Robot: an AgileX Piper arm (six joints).
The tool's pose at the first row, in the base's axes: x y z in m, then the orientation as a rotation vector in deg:
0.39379 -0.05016 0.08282 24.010 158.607 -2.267
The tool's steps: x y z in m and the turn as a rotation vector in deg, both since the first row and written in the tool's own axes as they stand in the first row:
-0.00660 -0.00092 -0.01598 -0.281 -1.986 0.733
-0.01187 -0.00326 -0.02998 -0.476 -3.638 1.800
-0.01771 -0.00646 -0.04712 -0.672 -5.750 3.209
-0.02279 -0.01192 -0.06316 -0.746 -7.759 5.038
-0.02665 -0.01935 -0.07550 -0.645 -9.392 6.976
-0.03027 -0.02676 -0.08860 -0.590 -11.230 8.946
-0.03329 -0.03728 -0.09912 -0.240 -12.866 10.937
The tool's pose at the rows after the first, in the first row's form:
0.39423 -0.05167 0.10006 24.679 156.466 -2.097
0.39370 -0.05432 0.11496 25.851 154.581 -1.901
0.39241 -0.05770 0.13299 27.387 152.153 -1.717
0.39013 -0.06312 0.14967 29.488 149.713 -1.579
0.38740 -0.07036 0.16242 31.789 147.599 -1.578
0.38420 -0.07746 0.17580 34.037 145.242 -1.547
0.38040 -0.08755 0.18648 36.374 143.068 -1.857

